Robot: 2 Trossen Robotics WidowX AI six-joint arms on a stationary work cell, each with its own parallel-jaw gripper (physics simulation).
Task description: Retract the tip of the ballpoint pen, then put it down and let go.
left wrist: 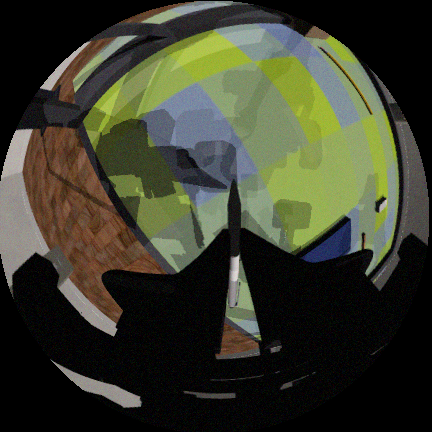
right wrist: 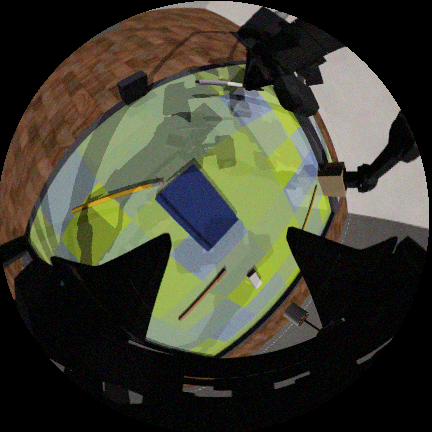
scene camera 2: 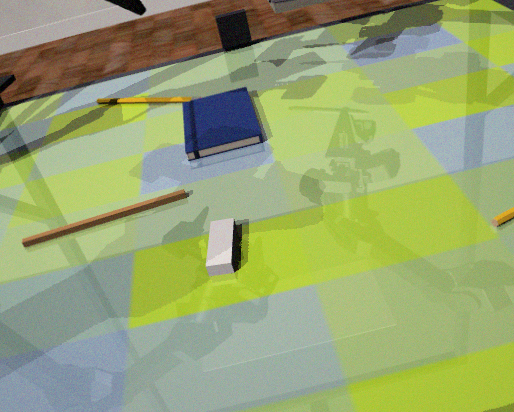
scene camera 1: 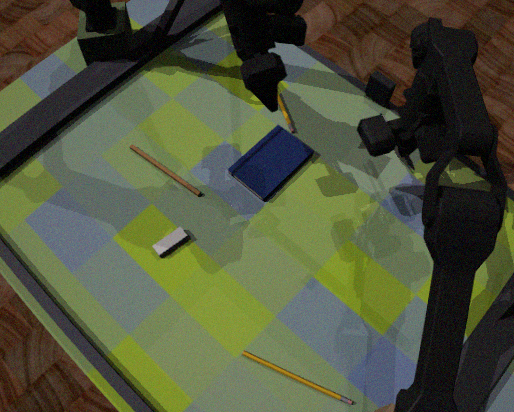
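Where they show: left gripper, fingertip midpoint: (left wrist: pixel 233 233) (right wrist: pixel 245 87) (scene camera 1: pixel 403 154); right gripper, fingertip midpoint: (right wrist: pixel 230 236) (scene camera 1: pixel 269 97); left arm's base at its link origin: (right wrist: pixel 344 178); right arm's base at its link origin: (scene camera 1: pixel 101 19).
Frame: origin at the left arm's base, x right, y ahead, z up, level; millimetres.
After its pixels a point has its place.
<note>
The ballpoint pen (left wrist: pixel 233 272) {y 294, x 425, z -8 mm} (right wrist: pixel 216 82) {y 321, x 437, z -12 mm} has a dark pointed front and a white-grey barrel, with its clip near the lower end in the left wrist view. My left gripper (left wrist: pixel 233 233) {y 267, x 410, z -15 mm} (right wrist: pixel 245 87) {y 267, x 410, z -15 mm} is shut on it and holds it above the table near an edge. Whether the pen's writing point is out is too small to tell, and I cannot make out the pen in scene camera 1. My right gripper (right wrist: pixel 230 236) {y 484, x 302, z 61 mm} (scene camera 1: pixel 272 104) {y 484, x 302, z 61 mm} is open and empty, beyond the notebook in scene camera 1, away from the pen.
A blue notebook (scene camera 1: pixel 272 162) {y 458, x 285, z -92 mm} (scene camera 2: pixel 222 120) {y 460, x 275, z -92 mm} (right wrist: pixel 197 205) {y 462, x 296, z -92 mm} lies on the checkered table. A yellow pencil (scene camera 1: pixel 285 112) {y 515, x 395, z -97 mm} (scene camera 2: pixel 145 100) {y 560, x 419, z -99 mm} is near it and another pencil (scene camera 1: pixel 297 378) {y 177, x 9, z -97 mm} lies at the bottom. A brown stick (scene camera 1: pixel 166 170) {y 599, x 145, z -97 mm} (scene camera 2: pixel 105 218) {y 604, x 141, z -99 mm} and white eraser (scene camera 1: pixel 170 241) {y 489, x 47, z -92 mm} (scene camera 2: pixel 220 245) {y 492, x 41, z -92 mm} lie left.
</note>
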